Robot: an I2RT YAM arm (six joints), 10 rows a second.
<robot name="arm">
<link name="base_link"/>
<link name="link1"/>
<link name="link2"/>
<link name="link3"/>
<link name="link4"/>
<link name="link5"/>
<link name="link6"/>
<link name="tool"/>
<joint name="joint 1" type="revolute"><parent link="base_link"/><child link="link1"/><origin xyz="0 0 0.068" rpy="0 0 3.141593"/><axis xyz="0 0 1"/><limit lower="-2.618" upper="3.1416"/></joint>
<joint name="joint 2" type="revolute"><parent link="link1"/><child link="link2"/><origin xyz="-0.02 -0.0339 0.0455" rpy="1.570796 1.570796 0"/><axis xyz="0 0 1"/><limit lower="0" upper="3.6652"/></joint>
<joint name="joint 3" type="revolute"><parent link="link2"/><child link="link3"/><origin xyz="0 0.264 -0.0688" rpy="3.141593 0 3.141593"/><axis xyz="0 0 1"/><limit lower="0" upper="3.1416"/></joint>
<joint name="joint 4" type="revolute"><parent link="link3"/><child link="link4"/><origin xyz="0.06 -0.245 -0.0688"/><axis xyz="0 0 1"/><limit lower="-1.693" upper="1.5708"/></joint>
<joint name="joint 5" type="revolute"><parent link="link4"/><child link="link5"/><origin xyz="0.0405 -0.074 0.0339" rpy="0 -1.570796 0"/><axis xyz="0 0 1"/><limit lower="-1.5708" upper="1.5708"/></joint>
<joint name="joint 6" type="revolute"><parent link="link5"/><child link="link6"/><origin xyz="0 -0.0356 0.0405" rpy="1.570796 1.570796 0"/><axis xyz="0 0 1"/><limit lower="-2.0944" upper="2.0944"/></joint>
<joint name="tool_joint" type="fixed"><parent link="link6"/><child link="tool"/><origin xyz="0 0 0" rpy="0 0 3.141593"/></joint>
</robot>
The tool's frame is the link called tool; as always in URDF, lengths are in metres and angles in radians.
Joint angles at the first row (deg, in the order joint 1, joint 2, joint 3, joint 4, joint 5, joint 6):
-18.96 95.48 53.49 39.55 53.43 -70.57
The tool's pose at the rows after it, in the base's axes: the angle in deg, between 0 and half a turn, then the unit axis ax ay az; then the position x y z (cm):
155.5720 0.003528 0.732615 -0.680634 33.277 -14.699 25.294
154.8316 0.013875 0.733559 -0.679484 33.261 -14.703 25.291
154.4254 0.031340 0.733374 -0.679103 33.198 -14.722 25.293
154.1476 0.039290 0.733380 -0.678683 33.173 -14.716 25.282
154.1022 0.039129 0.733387 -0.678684 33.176 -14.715 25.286
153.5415 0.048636 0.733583 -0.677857 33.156 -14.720 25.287
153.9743 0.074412 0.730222 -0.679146 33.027 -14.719 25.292
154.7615 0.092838 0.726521 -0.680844 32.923 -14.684 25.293
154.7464 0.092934 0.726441 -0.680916 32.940 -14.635 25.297
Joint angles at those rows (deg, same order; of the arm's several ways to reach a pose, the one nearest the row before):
-19.33 95.48 53.49 39.55 53.28 -70.13
-19.33 95.48 53.49 39.53 53.54 -68.75
-19.33 95.48 53.49 39.53 54.61 -67.07
-19.31 95.48 53.47 39.53 55.05 -66.22
-19.31 95.48 53.47 39.55 55.00 -66.22
-19.31 95.48 53.47 39.55 55.33 -65.06
-19.24 95.48 53.47 39.55 57.76 -63.31
-19.14 95.48 53.47 39.53 59.92 -62.37
-19.05 95.48 53.47 39.55 60.01 -62.37

